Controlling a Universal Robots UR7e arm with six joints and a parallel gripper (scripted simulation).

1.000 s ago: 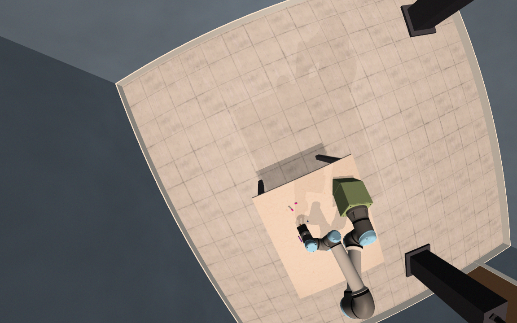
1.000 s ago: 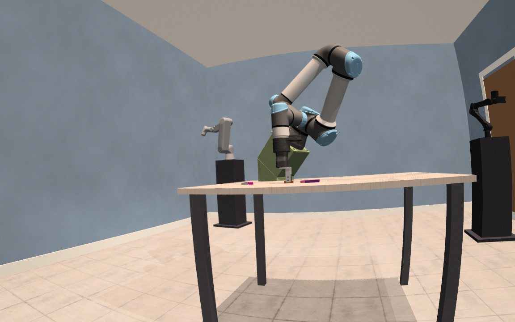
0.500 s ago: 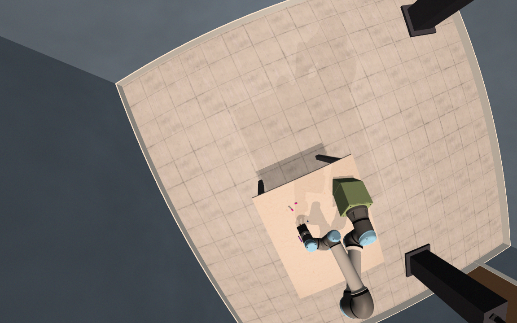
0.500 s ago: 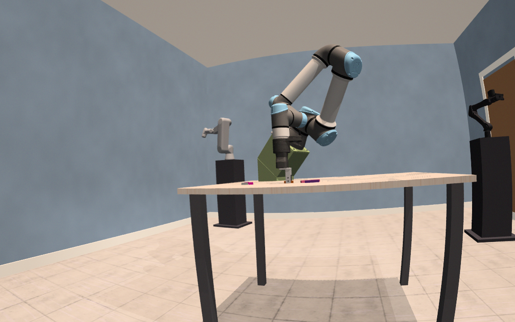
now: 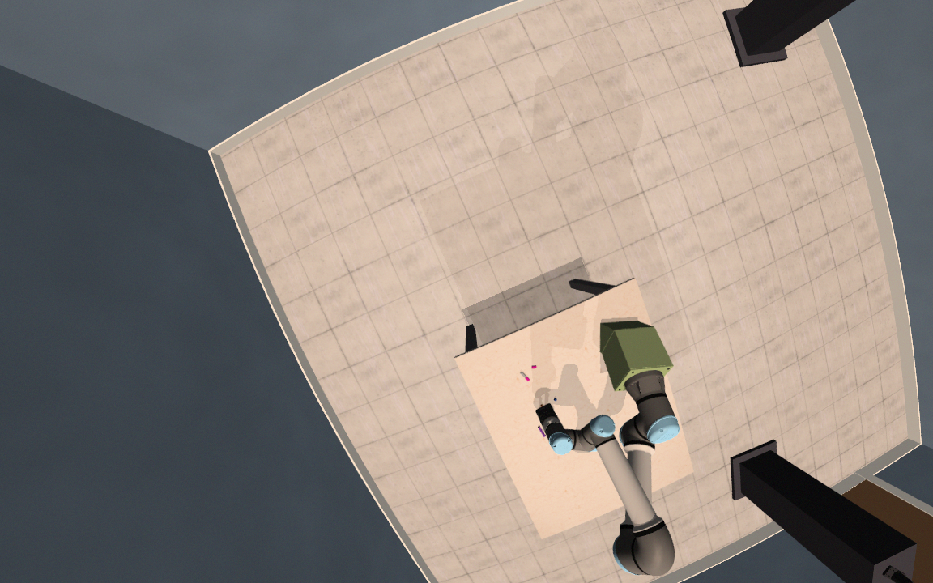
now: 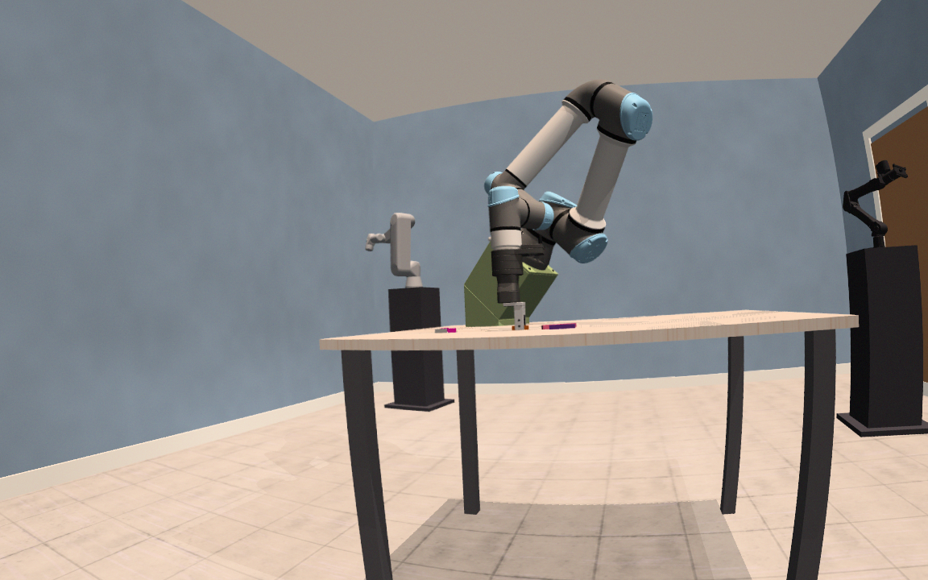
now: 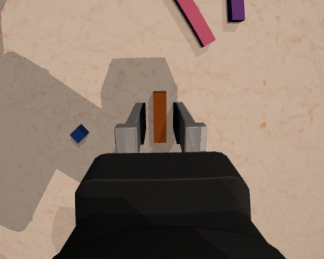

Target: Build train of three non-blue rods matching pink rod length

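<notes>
Right now my hand is 1 cm above the orange rod. The rest, counted from my hand: purple rod 3 cm ahead, 11 cm to the left, 1 cm below; then small blue rod 6 cm behind, 3 cm to the right, 1 cm below; then pink rod 1 cm behind, 10 cm to the left, 1 cm below.
</notes>
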